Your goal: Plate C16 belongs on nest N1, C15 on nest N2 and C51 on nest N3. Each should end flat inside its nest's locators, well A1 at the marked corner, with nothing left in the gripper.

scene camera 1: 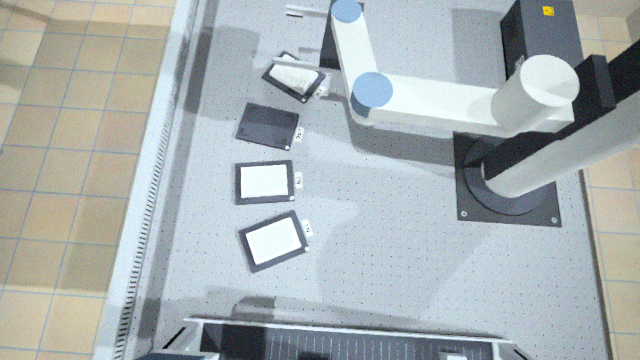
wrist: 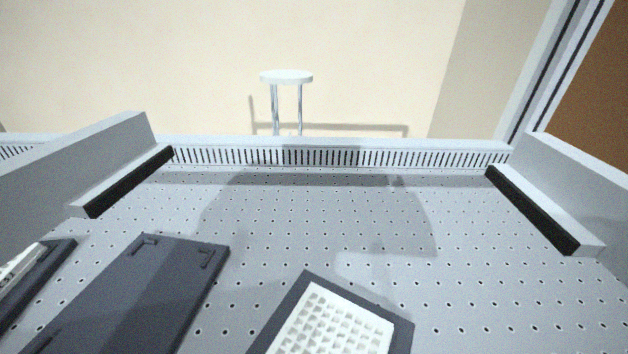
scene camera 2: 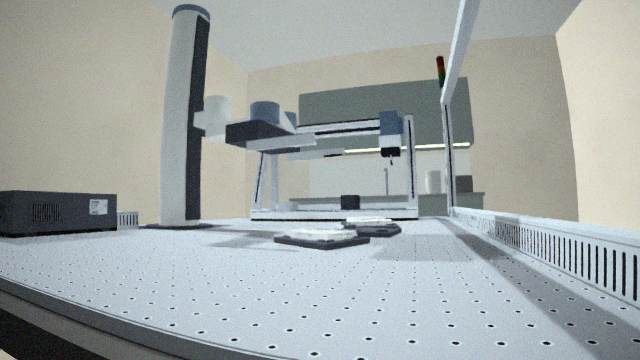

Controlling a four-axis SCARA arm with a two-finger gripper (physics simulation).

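Note:
My gripper is wide open and empty, raised above the table; in the scene camera 1 view one finger overlaps nest N3. A white plate sits on N3. Another white plate sits on nest N2, its side code partly visible in the wrist view. A third white plate sits on nest N1. All three look flat. The plate codes and A1 corners cannot be read clearly.
The dark OUT nest between N2 and N3 holds no plate. A slotted guard rail runs along one table side. A dark box stands near the arm's column. A gantry frame stands behind the nests.

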